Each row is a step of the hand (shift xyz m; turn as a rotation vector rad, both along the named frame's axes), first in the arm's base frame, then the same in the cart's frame.
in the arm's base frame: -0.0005 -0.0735 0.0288 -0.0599 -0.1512 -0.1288
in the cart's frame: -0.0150 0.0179 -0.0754 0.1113 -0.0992 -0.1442
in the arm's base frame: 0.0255 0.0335 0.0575 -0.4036 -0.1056 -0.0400
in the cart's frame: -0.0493 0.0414 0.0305 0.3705 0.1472 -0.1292
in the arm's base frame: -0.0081 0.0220 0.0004 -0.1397 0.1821 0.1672
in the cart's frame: 0.0074 0.0065 0.0213 0.0456 0.2312 0.1584
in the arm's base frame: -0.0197 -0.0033 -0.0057 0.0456 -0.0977 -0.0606
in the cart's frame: 0.0199 0.0041 -0.0042 -0.0128 -0.0846 -0.0893
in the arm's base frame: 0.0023 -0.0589 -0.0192 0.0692 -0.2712 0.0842
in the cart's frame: 0.0060 -0.0239 -0.0569 -0.1070 0.0127 -0.2717
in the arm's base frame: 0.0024 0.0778 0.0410 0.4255 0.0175 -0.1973
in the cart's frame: -0.0202 0.0426 0.0743 -0.2771 -0.3737 0.0619
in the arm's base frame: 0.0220 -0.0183 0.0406 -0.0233 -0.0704 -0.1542
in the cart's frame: -0.0392 0.0230 -0.0199 0.0933 -0.1306 -0.0594
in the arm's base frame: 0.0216 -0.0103 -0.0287 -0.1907 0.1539 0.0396
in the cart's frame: -0.0053 -0.0364 -0.0065 0.1512 0.1414 0.1370
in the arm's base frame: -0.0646 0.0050 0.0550 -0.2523 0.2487 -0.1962
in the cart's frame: 0.0302 0.0794 -0.0038 0.3209 -0.0252 0.2458
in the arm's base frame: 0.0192 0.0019 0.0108 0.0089 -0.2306 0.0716
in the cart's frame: -0.0220 0.0004 0.0023 -0.0472 0.0347 -0.2344
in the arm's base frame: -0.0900 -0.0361 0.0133 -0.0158 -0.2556 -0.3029
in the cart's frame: 0.0716 0.0509 -0.0431 0.1544 -0.2828 -0.2313
